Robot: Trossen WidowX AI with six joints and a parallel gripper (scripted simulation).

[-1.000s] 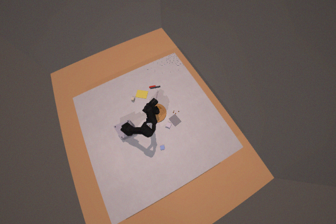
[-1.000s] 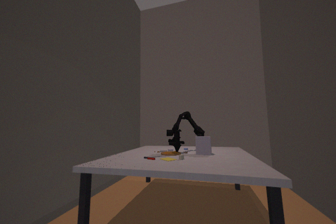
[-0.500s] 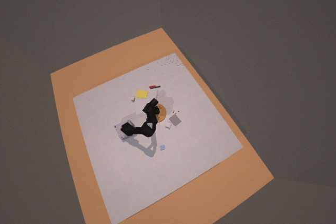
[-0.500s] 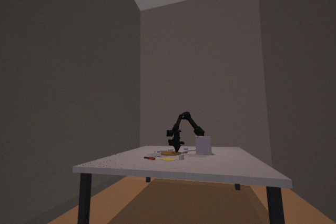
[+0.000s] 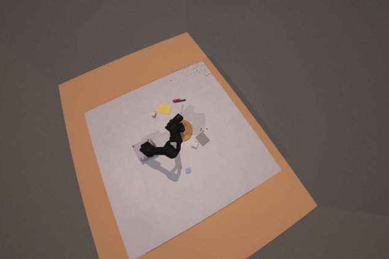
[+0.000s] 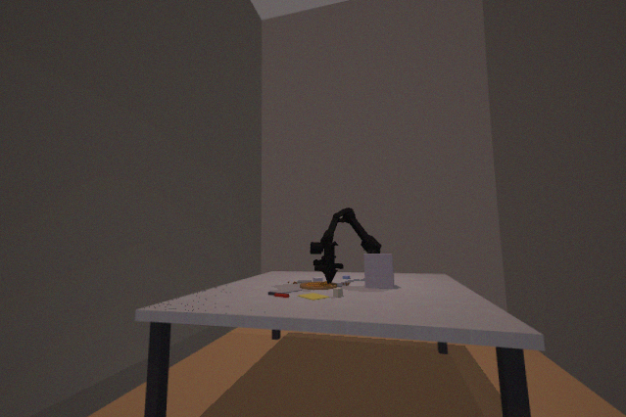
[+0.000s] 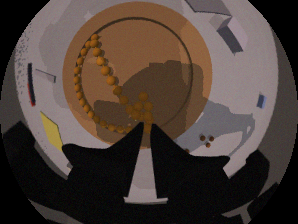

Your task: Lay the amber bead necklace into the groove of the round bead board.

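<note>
The round bead board lies 6 cm ahead of my gripper tip and 1 cm below it. From my gripper tip the other things lie so: cream cube (26 cm to the left, 8 cm behind); then thin grey bar (17 cm to the left, 16 cm ahead, 1 cm below); then grey square plate (18 cm ahead, 16 cm to the right, 1 cm below).
</note>
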